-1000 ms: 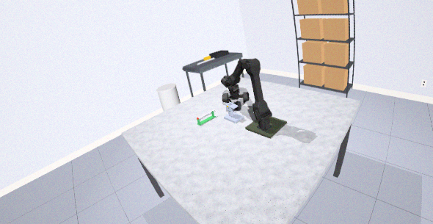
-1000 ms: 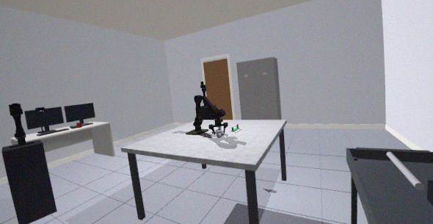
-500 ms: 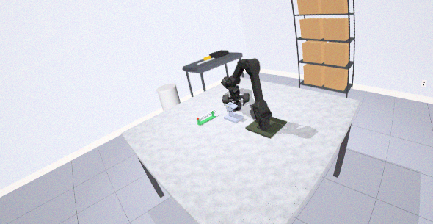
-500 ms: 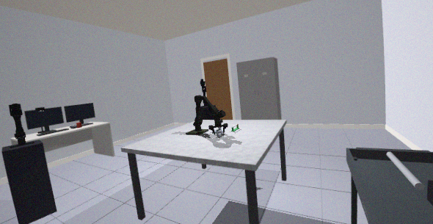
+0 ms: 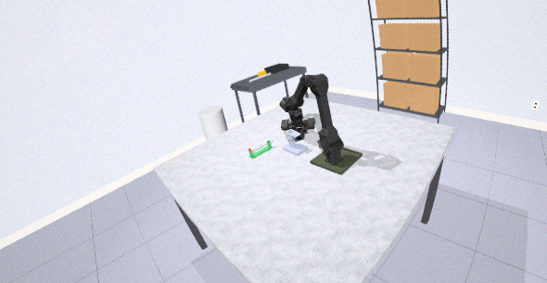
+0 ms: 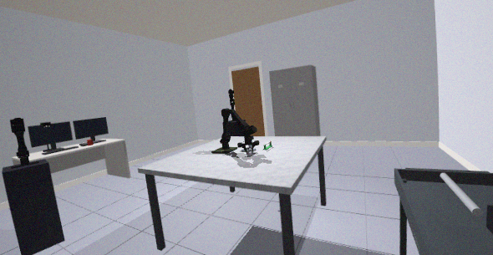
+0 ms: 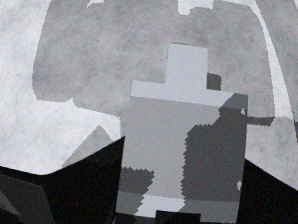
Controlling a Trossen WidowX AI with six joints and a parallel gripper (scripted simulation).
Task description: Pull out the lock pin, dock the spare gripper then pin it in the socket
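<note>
The mount is 120 mm to the left of my gripper tip, 100 mm behind it and 30 mm above it. From my gripper tip the other things lie so: green holder 270 mm to the left, 10 mm ahead, 10 mm above; spare gripper 10 mm above.
</note>
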